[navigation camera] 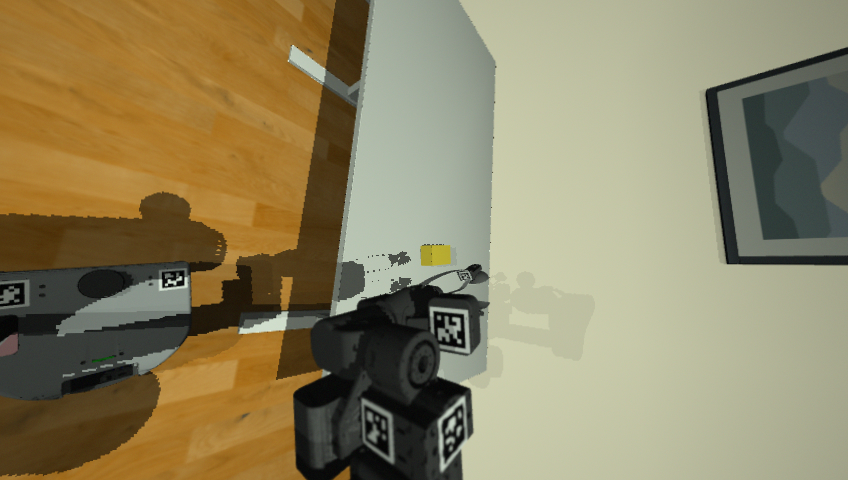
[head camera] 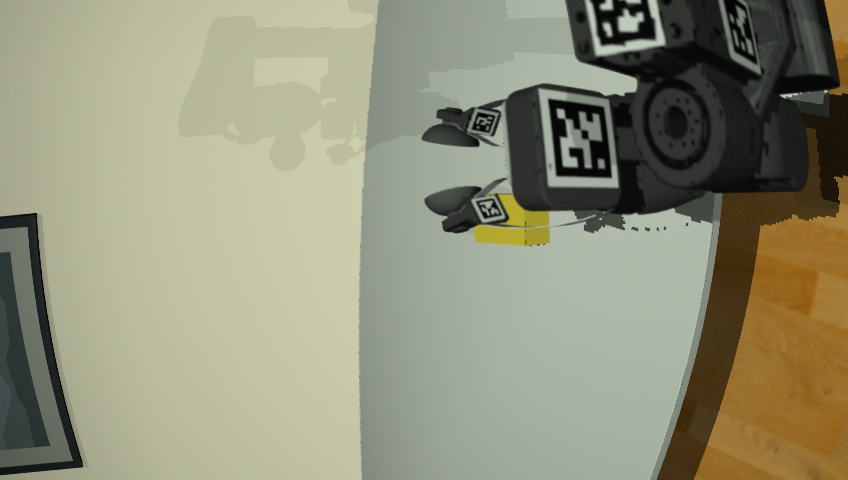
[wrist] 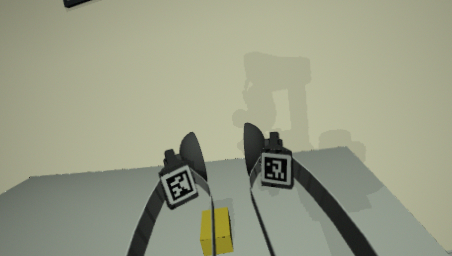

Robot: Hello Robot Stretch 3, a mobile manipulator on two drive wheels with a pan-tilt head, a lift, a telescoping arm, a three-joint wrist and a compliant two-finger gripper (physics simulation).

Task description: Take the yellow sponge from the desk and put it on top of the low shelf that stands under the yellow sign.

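Seen in the pictures: gripper, between the fingertips: [navigation camera: 482, 288] [head camera: 436, 170]; robot's base, origin of its link: [navigation camera: 103, 282].
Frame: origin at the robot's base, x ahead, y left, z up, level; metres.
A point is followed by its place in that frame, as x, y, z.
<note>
The yellow sponge [head camera: 502, 236] @(0.051, -0.667, 0.765) [navigation camera: 440, 254] @(0.031, -0.667, 0.765) [wrist: 223, 225] lies on the grey-white desk [head camera: 523, 356] @(0.221, -0.678, 0.720) [navigation camera: 428, 148] @(0.388, -0.692, 0.720) [wrist: 100, 210]. My gripper [head camera: 451, 168] @(-0.019, -0.422, 1.031) [navigation camera: 480, 291] @(-0.019, -0.422, 1.031) [wrist: 222, 145] @(-0.019, -0.422, 1.031) is open and empty, with its fingers pointing toward the wall above the desk. In the head camera one finger and the gripper body overlap the sponge and hide part of it. In the wrist view the sponge is low in the picture, below the fingertips and slightly left of their middle, partly behind the left finger's thin strip. The low shelf and the yellow sign do not show.
A plain wall [head camera: 208, 297] @(0.154, -1.163, 1.047) [navigation camera: 595, 178] @(0.286, -1.189, 1.133) [wrist: 125, 75] rises behind the desk, with a framed picture [head camera: 76, 455] @(0.474, -1.202, 1.437) [navigation camera: 721, 178] @(0.214, -1.151, 1.437) on it. My base [navigation camera: 136, 333] @(-0.141, -0.056, 0.160) stands on the wood floor [head camera: 797, 356] @(0.383, -0.430, 0.001) [navigation camera: 238, 118] @(0.625, -0.352, 0.000) by the desk's front side. A desk foot [navigation camera: 306, 68] sticks out there.
</note>
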